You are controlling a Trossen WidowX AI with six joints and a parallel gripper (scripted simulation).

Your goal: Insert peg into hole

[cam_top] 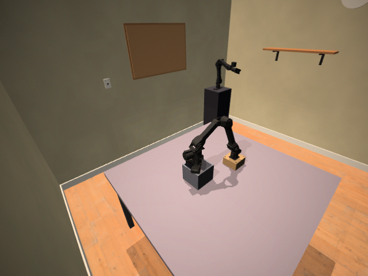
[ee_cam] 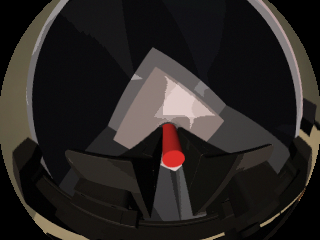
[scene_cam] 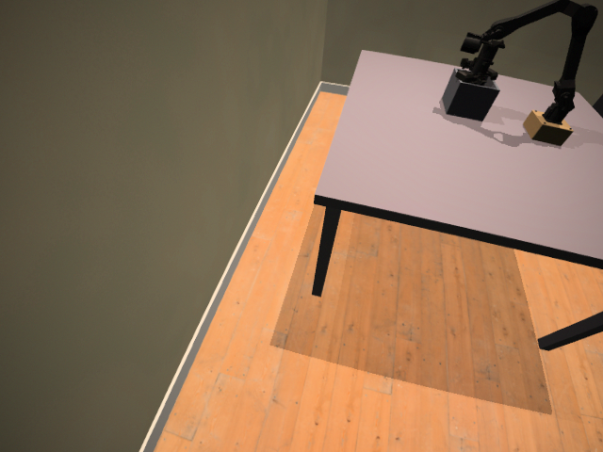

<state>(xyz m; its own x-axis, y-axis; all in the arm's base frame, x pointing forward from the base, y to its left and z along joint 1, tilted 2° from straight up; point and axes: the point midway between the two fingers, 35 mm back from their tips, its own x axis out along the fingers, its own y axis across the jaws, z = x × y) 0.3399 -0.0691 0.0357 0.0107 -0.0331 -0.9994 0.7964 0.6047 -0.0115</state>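
My gripper is now 40 mm above the red peg. From my hand the other things lie so: pale plate 50 mm below.
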